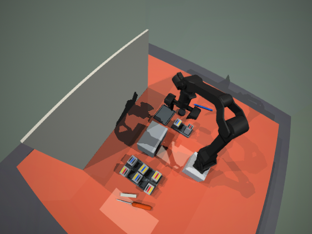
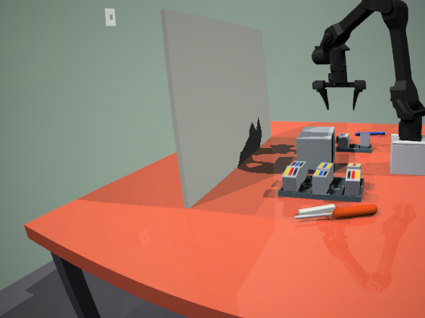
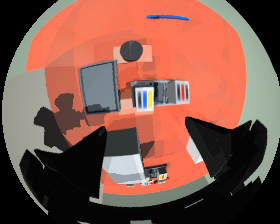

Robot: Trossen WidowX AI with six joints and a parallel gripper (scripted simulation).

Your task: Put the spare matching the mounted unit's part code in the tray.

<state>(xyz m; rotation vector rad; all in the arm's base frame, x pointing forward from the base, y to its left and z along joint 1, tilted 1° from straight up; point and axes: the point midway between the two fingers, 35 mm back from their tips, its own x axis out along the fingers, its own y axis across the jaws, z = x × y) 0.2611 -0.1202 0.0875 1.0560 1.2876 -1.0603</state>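
Now: gripper tip 1 cm past the grey spare and 10 cm above it. From my gripper tip the other things lie so: dark tray: 10 cm ahead, 1 cm to the right, 14 cm below; then black disc: 3 cm ahead, 10 cm to the right, 13 cm below; then dark holder: 5 cm behind, 1 cm to the right, 13 cm below.
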